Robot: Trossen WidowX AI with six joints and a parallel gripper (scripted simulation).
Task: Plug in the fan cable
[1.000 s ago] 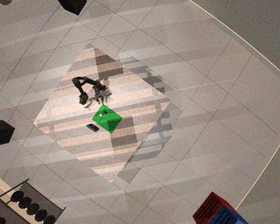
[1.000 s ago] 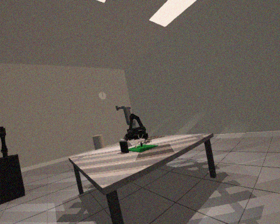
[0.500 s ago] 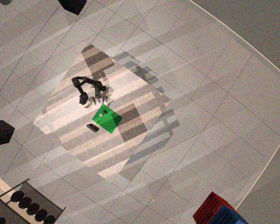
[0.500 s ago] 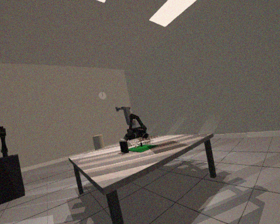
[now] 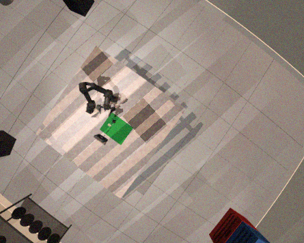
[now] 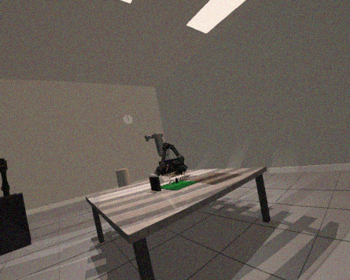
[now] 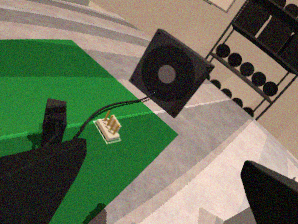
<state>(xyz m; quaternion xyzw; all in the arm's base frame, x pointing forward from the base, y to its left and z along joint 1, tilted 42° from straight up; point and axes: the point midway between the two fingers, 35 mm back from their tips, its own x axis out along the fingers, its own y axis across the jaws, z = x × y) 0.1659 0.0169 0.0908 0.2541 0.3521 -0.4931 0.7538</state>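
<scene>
Now: gripper tip 90 mm short of the black fan plug, 20 mm to the left of it and 70 mm above it. The rest, counted from my gripper tip: green board: 150 mm ahead, 80 mm to the right, 110 mm below; then cream four-pin fan header: 60 mm ahead, 80 mm to the right, 100 mm below; then black fan: 60 mm ahead, 240 mm to the right, 40 mm below.
</scene>
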